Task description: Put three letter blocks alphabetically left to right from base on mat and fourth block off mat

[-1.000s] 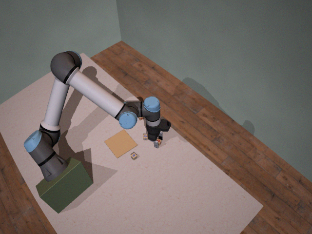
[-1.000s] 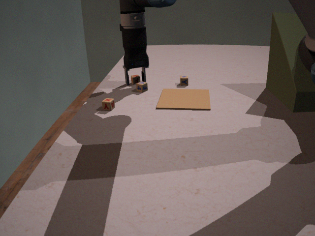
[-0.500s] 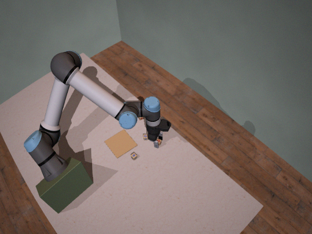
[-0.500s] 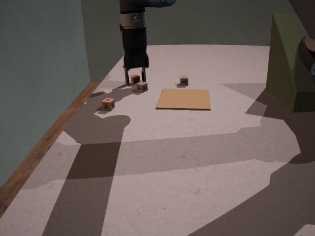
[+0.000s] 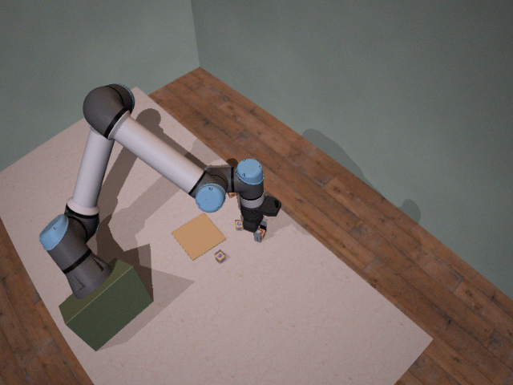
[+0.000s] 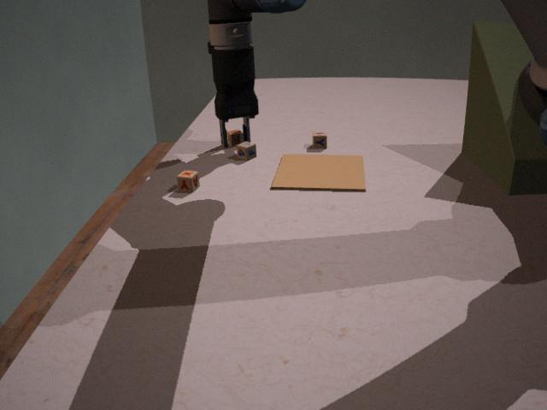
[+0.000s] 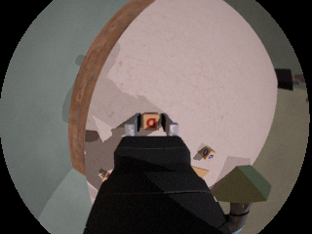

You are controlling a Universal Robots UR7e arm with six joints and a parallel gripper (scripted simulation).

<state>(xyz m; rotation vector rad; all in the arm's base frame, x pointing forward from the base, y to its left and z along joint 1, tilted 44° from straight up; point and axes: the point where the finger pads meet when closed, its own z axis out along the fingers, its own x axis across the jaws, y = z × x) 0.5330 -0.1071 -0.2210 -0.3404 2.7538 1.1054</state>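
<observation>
My gripper is now 170 mm to the right of the tan mat, 140 mm past it and 20 mm above it.
</observation>
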